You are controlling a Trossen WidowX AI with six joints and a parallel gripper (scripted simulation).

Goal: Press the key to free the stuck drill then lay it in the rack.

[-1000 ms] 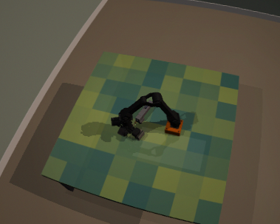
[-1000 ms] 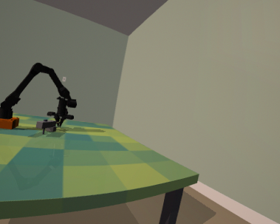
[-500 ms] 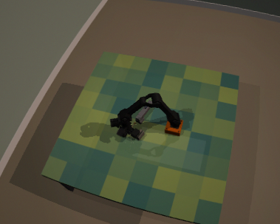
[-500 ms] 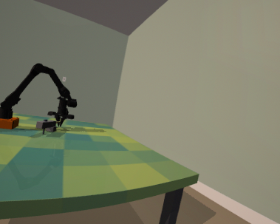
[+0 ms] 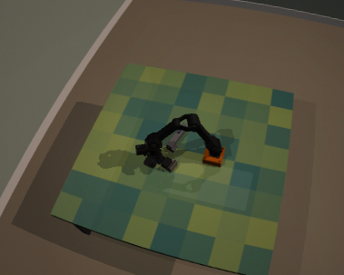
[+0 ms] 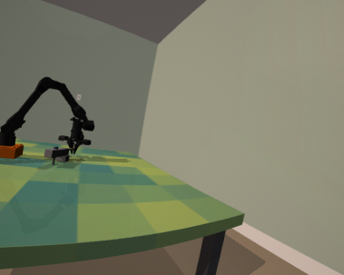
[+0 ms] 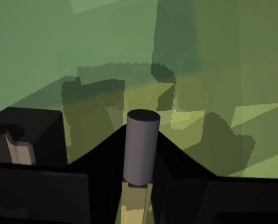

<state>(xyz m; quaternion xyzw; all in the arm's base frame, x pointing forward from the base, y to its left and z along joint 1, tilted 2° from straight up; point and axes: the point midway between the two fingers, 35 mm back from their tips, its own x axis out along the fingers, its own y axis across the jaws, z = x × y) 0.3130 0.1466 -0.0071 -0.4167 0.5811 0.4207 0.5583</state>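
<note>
My gripper tip is now 1 cm past the small yellow key, 4 cm to the left of it and 4 cm below it. The rest, counted from my gripper tip: long grey bar: 6 cm behind, 19 cm to the right, 3 cm above; small grey rack: 8 cm behind, 1 cm to the right.
</note>
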